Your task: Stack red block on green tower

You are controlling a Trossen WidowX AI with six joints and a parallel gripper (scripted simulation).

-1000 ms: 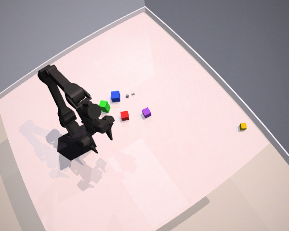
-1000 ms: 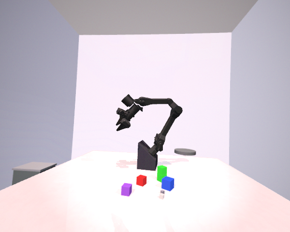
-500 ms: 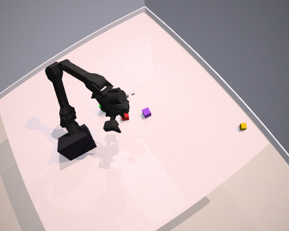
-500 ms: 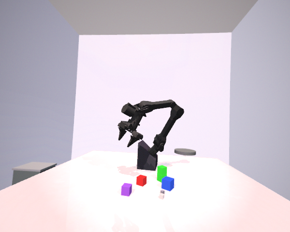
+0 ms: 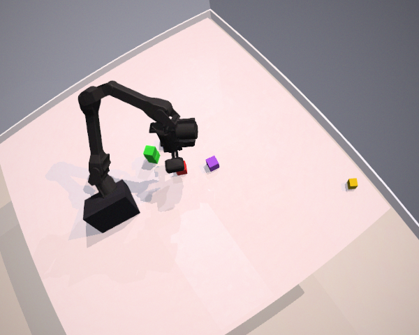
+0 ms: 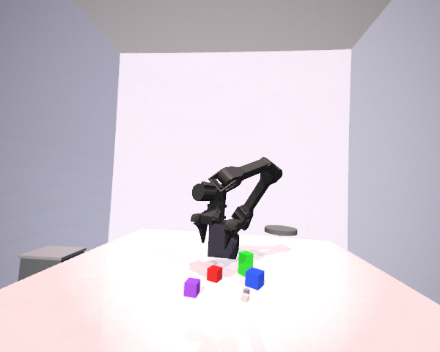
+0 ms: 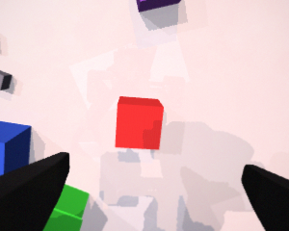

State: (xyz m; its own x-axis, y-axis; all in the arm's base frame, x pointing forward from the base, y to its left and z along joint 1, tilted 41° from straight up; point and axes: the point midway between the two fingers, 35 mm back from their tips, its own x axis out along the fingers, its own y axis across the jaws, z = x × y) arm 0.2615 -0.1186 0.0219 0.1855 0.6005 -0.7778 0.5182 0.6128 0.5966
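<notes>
Right now my gripper tip is 10 cm above the red block and 1 cm to the right of it. The rest, counted from my gripper tip: blue block: 14 cm to the left, 9 cm below, 4 cm ahead; purple block: 10 cm below, 10 cm ahead, 6 cm to the right; yellow block: 49 cm to the right, 44 cm ahead, 10 cm below.
</notes>
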